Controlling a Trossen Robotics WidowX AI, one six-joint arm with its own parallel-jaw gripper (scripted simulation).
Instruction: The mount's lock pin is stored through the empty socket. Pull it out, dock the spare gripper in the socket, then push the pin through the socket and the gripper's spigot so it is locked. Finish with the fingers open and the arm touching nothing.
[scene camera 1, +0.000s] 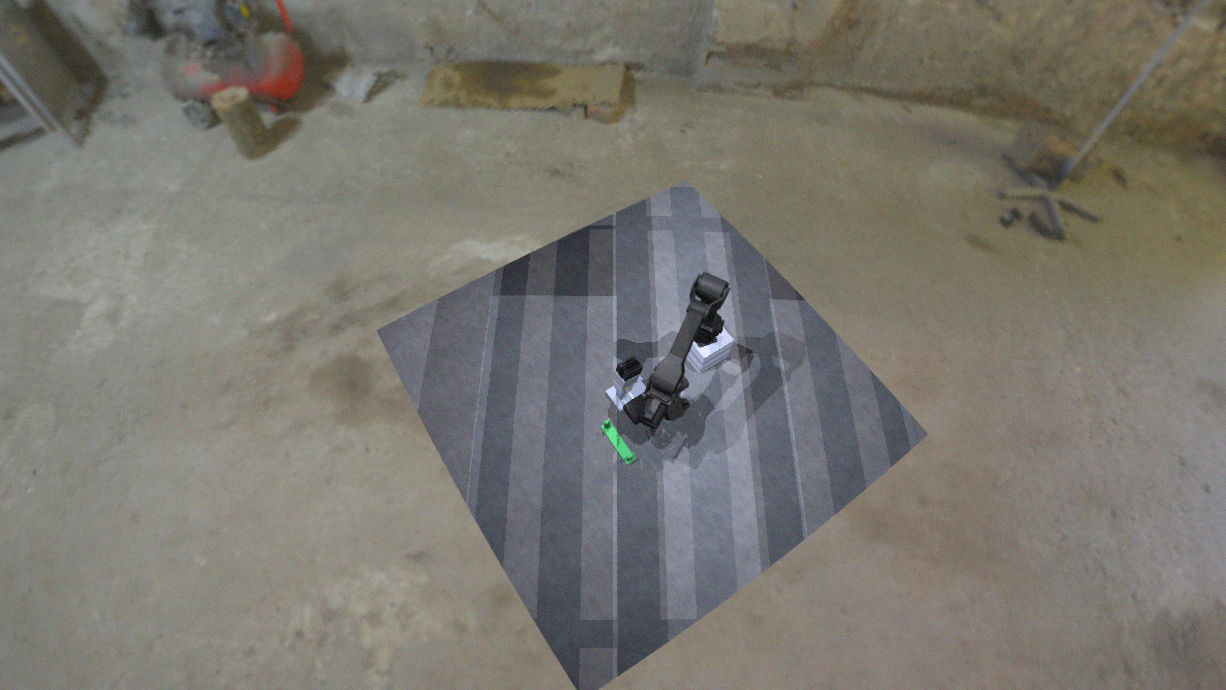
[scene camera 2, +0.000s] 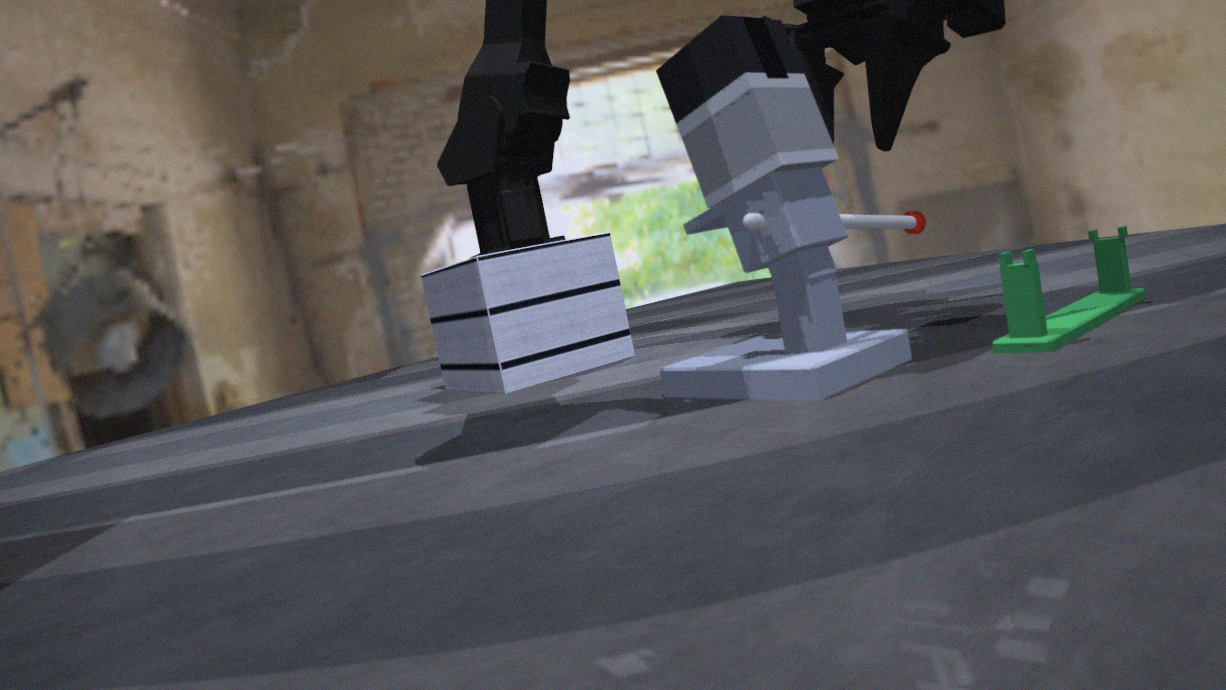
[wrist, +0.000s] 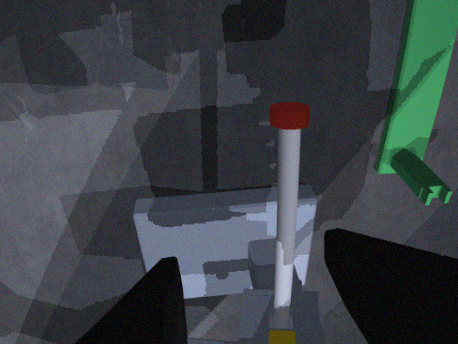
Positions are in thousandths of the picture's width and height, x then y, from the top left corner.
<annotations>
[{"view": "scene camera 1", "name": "my gripper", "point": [530, 582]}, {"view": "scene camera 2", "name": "my gripper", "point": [696, 225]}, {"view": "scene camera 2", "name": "lock pin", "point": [746, 322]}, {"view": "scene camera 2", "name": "spare gripper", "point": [606, 156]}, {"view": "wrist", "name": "my gripper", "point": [553, 754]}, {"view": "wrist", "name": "lock pin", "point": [632, 344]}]
</annotations>
